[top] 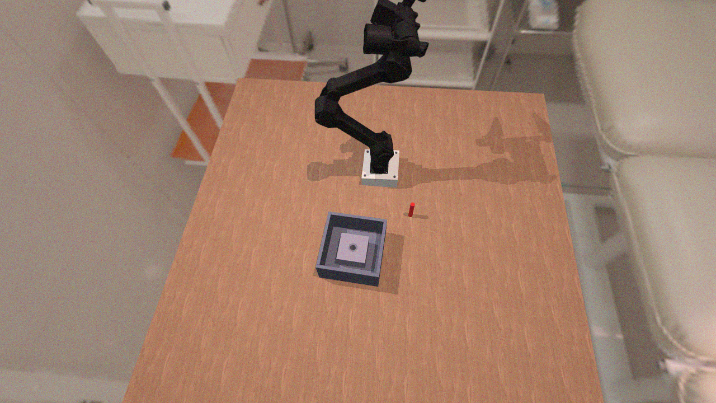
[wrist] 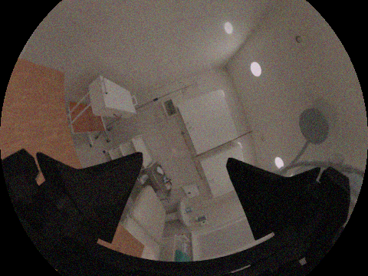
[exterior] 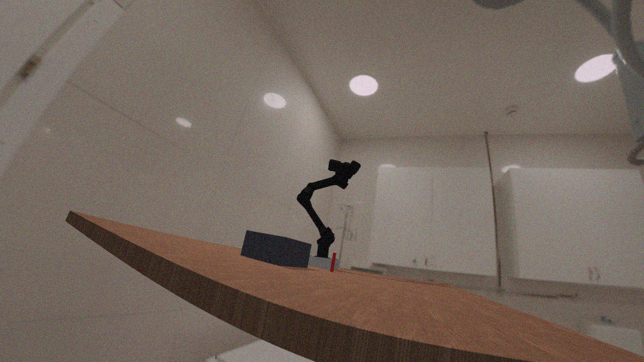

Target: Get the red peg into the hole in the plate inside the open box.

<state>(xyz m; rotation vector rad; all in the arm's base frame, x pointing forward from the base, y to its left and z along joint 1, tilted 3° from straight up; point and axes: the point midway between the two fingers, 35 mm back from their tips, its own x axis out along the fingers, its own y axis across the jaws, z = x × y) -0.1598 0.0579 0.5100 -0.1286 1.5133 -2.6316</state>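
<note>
Right now my gripper tip is 52 cm above the red peg, 36 cm short of it and 9 cm to the right of it. From my gripper tip the other things lie so: pale plate: 52 cm below, 52 cm ahead, 10 cm to the right; then blue-grey box: 54 cm below, 52 cm ahead, 10 cm to the right.
</note>
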